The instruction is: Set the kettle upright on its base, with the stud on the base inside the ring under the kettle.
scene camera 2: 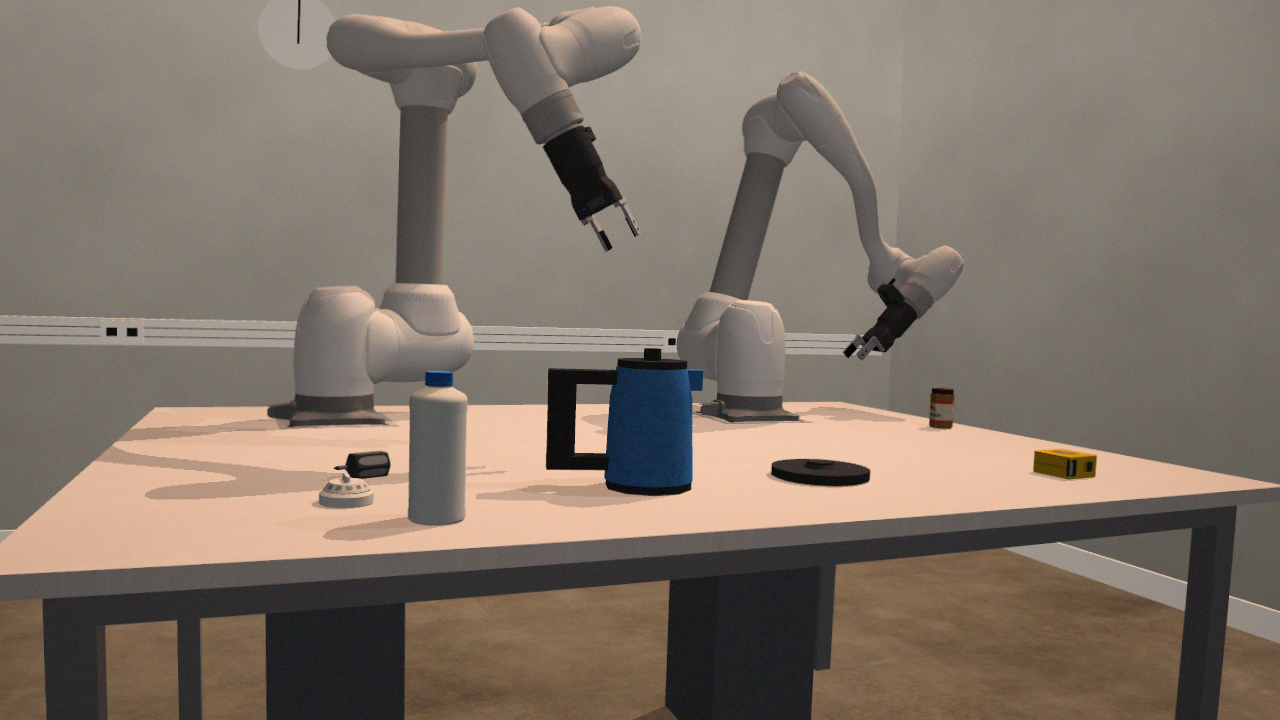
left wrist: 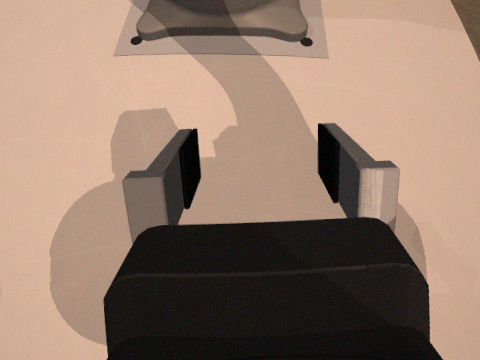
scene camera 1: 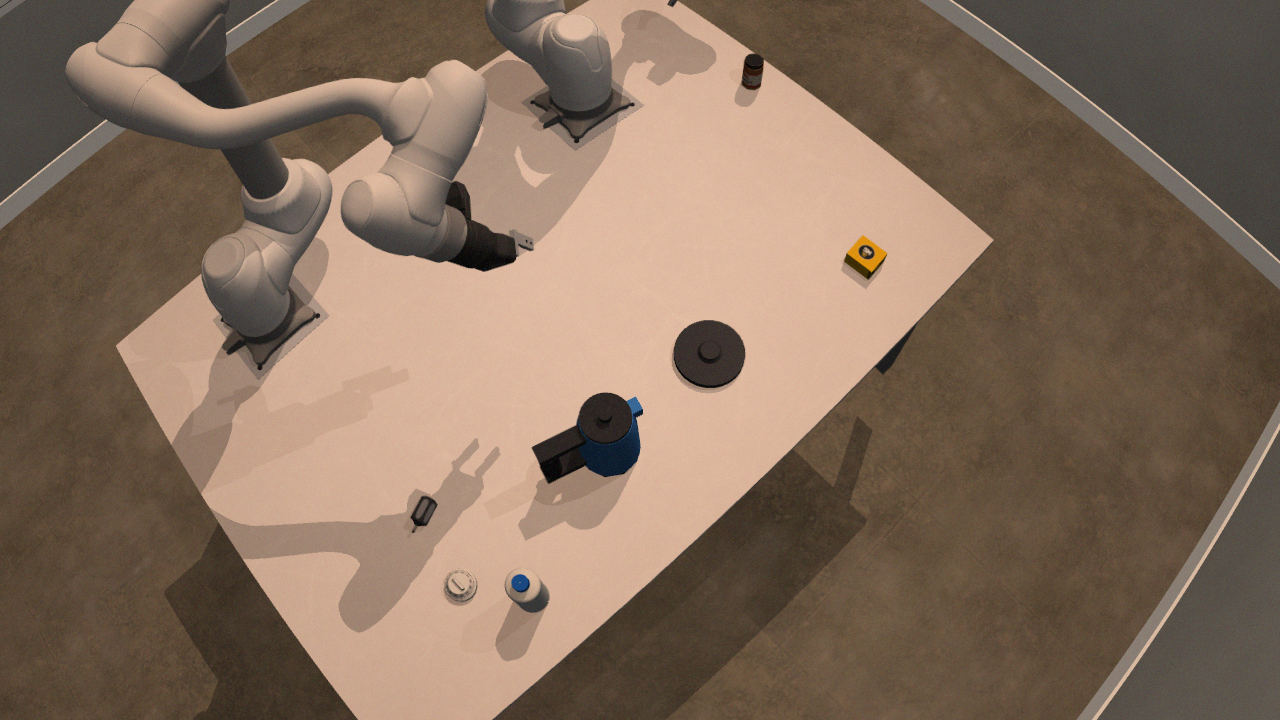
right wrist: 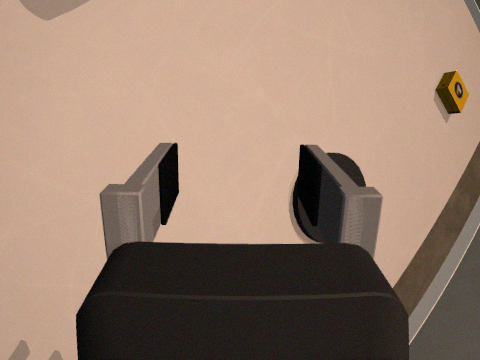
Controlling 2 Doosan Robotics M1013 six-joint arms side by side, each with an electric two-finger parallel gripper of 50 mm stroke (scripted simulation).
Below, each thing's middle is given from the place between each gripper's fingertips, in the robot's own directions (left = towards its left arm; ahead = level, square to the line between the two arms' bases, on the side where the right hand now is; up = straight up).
Labels:
Right now my right hand (scene camera 2: 623, 242) is 28 cm short of the blue kettle (scene camera 2: 649, 451), 7 cm to the left of it and 28 cm above it. Round my right hand: round black base (scene camera 1: 710, 354) 26 cm ahead, 25 cm to the left, 36 cm below; white timer (scene camera 2: 345, 492) 32 cm ahead, 44 cm to the right, 36 cm below; small dark tool (scene camera 2: 372, 464) 16 cm ahead, 42 cm to the right, 36 cm below.
The round black base lies 78 cm ahead of my left hand (scene camera 2: 852, 356), 55 cm to the right of it and 15 cm below it. From my left hand the other things lie so: blue kettle: 79 cm ahead, 87 cm to the right, 6 cm below; then small dark tool: 68 cm ahead, 122 cm to the right, 14 cm below.

